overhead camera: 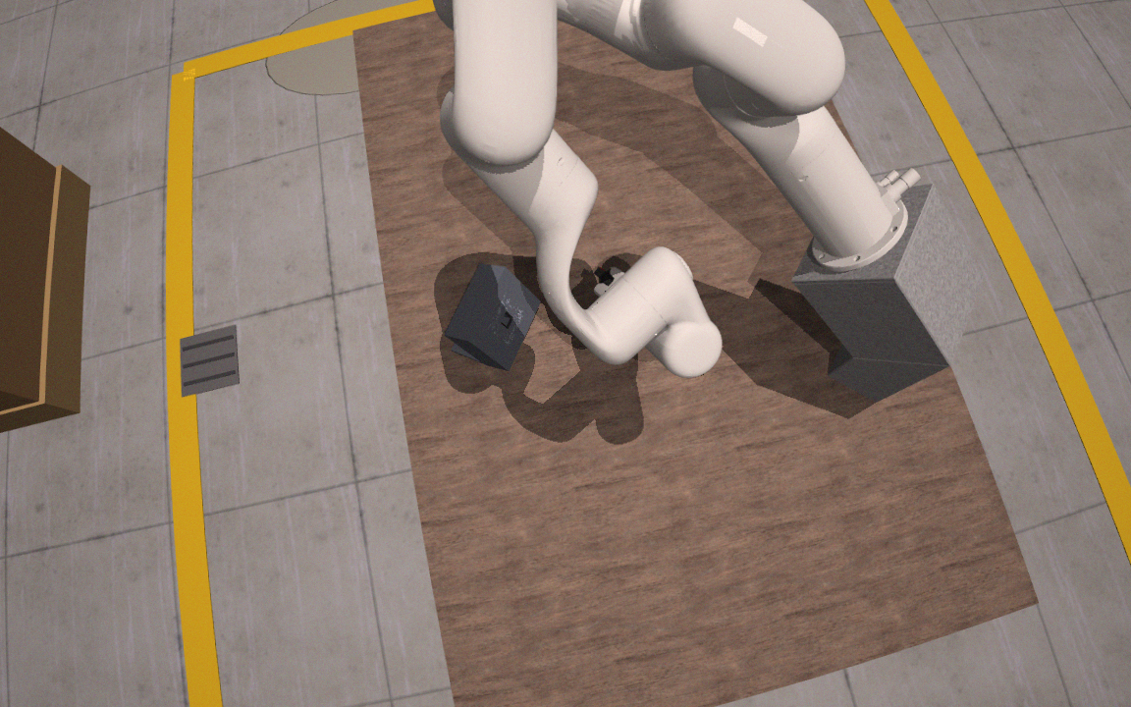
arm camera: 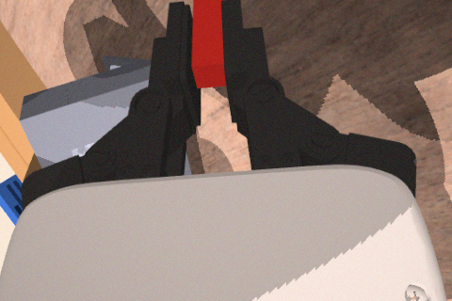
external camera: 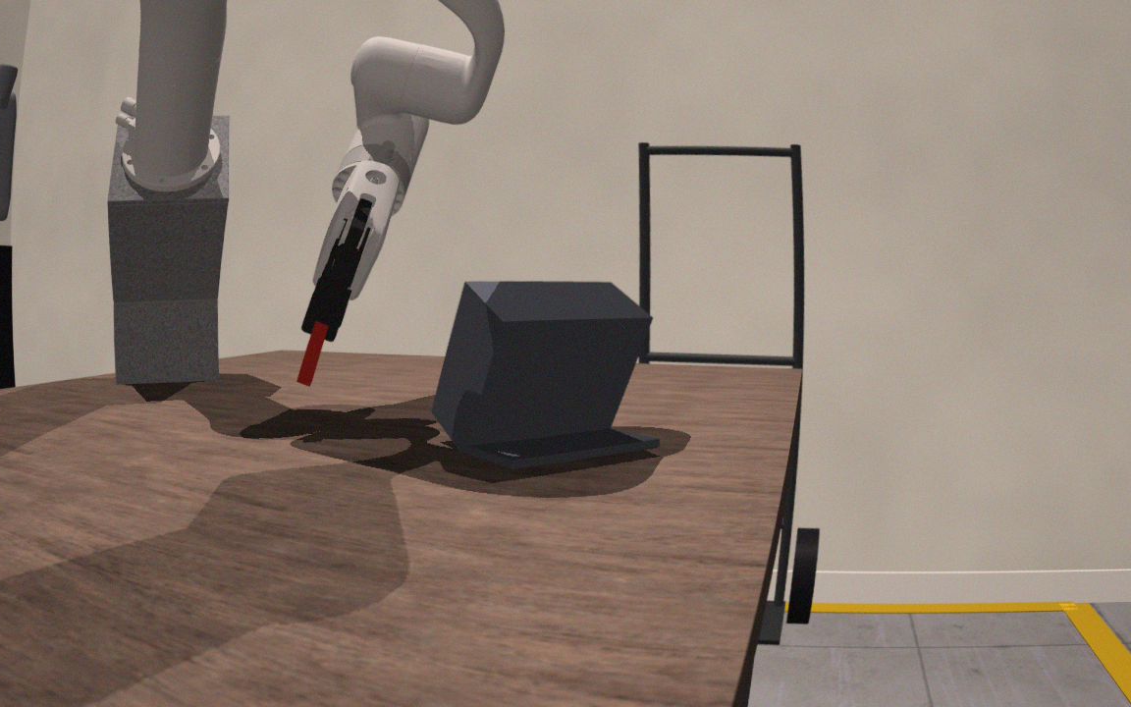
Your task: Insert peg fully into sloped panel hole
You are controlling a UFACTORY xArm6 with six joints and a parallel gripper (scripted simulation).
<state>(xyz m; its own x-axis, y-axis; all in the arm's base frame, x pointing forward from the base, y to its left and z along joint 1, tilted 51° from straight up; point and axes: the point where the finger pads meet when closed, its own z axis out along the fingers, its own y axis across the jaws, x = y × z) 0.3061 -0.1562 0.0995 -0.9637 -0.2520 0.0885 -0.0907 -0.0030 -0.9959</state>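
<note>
Right now the red peg is 3 cm below my hand and 2 cm to the right of it.
</note>
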